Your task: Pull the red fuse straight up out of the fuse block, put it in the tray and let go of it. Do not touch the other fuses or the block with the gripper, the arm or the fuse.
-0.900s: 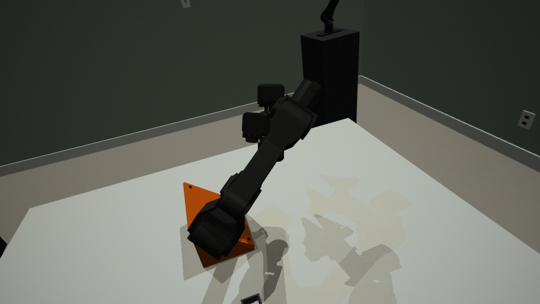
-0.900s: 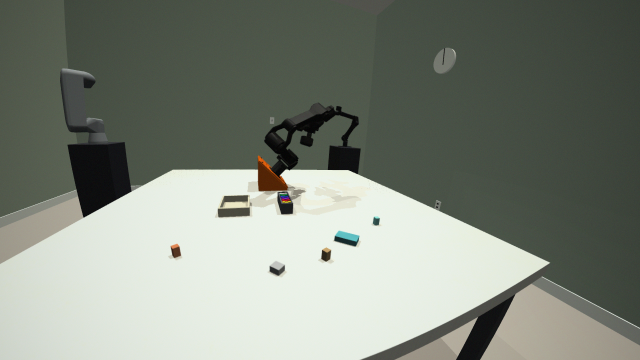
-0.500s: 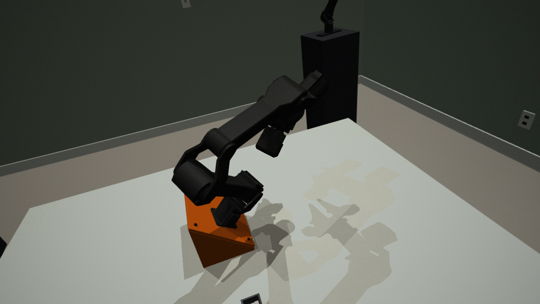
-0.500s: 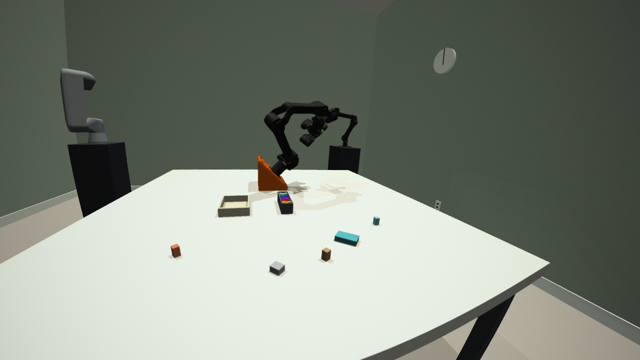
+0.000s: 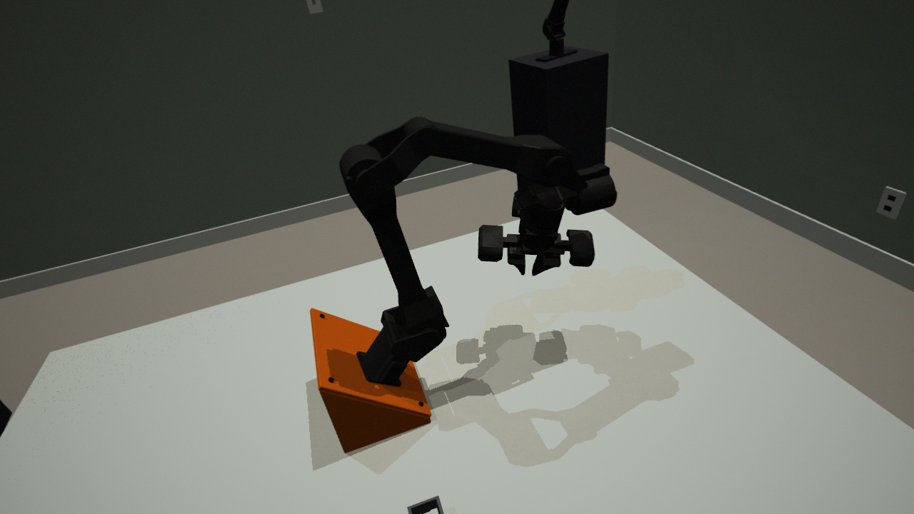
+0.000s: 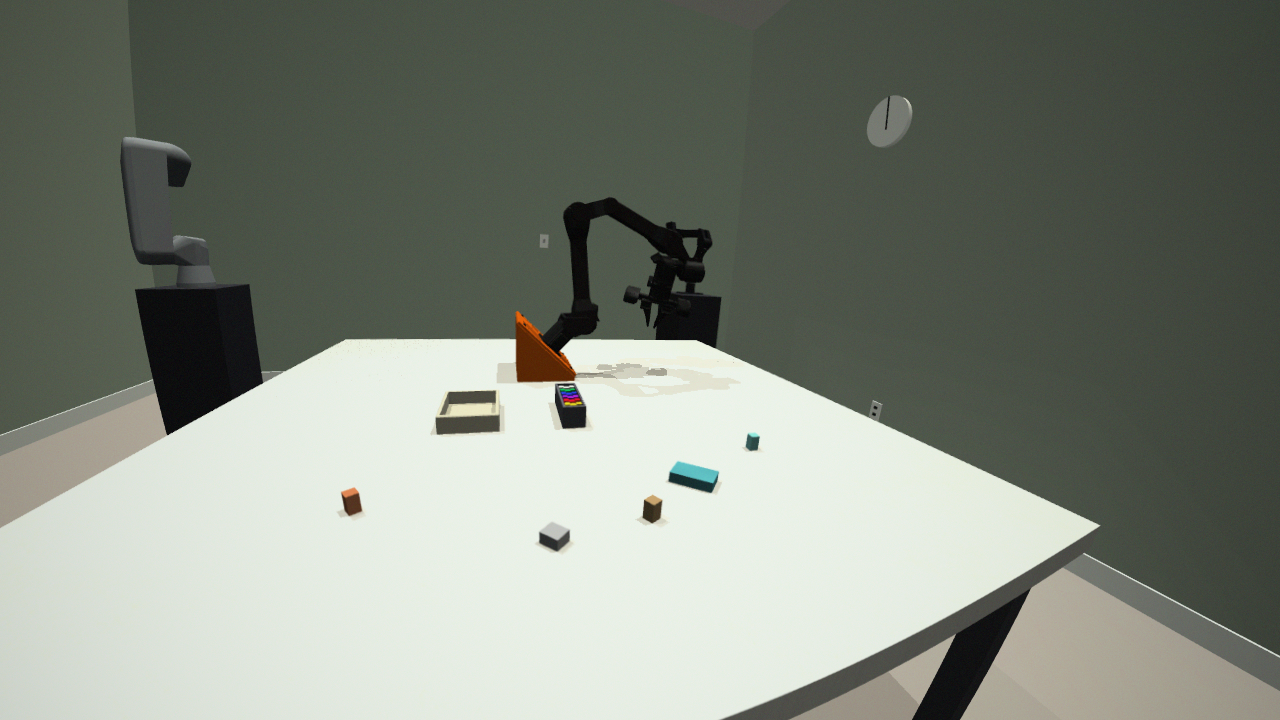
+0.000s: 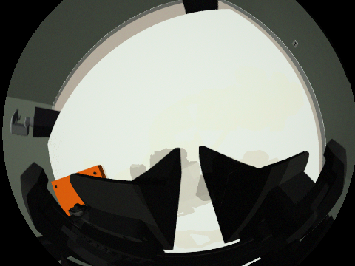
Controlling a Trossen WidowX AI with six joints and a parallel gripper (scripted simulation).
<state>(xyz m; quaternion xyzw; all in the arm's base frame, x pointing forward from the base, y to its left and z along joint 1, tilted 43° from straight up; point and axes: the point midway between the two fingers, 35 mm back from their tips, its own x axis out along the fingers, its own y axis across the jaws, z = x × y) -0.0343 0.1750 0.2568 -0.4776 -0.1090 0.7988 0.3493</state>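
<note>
My gripper tip is 35 cm short of the red fuse, 33 cm to the left of it and 9 cm above it. Also, from my gripper tip: teal cube 55 cm ahead, 10 cm below, 7 cm to the right; brown cube 67 cm ahead, 32 cm to the right, 10 cm below; beige tray 50 cm to the right, 31 cm ahead, 11 cm below.
</note>
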